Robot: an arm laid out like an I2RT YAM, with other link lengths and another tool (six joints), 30 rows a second.
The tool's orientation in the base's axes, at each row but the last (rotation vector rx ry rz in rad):
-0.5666 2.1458 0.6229
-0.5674 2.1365 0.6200
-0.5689 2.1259 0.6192
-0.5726 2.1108 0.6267
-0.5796 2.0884 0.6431
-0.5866 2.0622 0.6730
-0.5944 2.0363 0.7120
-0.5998 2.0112 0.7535
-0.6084 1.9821 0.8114
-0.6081 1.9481 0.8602
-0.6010 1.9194 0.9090
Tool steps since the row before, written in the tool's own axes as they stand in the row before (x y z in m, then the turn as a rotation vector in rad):
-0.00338 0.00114 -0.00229 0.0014 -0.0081 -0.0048
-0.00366 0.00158 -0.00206 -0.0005 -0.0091 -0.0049
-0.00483 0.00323 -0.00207 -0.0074 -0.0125 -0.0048
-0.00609 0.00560 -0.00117 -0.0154 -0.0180 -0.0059
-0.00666 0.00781 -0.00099 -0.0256 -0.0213 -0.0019
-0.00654 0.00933 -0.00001 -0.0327 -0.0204 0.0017
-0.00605 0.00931 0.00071 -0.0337 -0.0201 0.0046
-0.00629 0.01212 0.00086 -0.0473 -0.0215 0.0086
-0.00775 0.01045 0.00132 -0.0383 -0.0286 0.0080
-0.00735 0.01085 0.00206 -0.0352 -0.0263 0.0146
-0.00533 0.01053 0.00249 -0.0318 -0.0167 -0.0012
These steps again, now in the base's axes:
-0.00007 0.00012 0.00424 0.0011 -0.0094 -0.0004
-0.00007 0.00065 0.00444 0.0027 -0.0099 0.0009
-0.00045 0.00212 0.00578 0.0086 -0.0113 0.0057
-0.00072 0.00466 0.00690 0.0156 -0.0148 0.0116
-0.00181 0.00643 0.00785 0.0253 -0.0131 0.0173
-0.00245 0.00795 0.00779 0.0306 -0.0090 0.0218
-0.00251 0.00806 0.00725 0.0325 -0.0066 0.0214
-0.00437 0.00986 0.00842 0.0425 -0.0031 0.0310
-0.00260 0.00873 0.00938 0.0426 -0.0092 0.0213
-0.00294 0.00906 0.00924 0.0430 -0.0029 0.0169
-0.00363 0.00865 0.00758 0.0264 -0.0097 0.0224

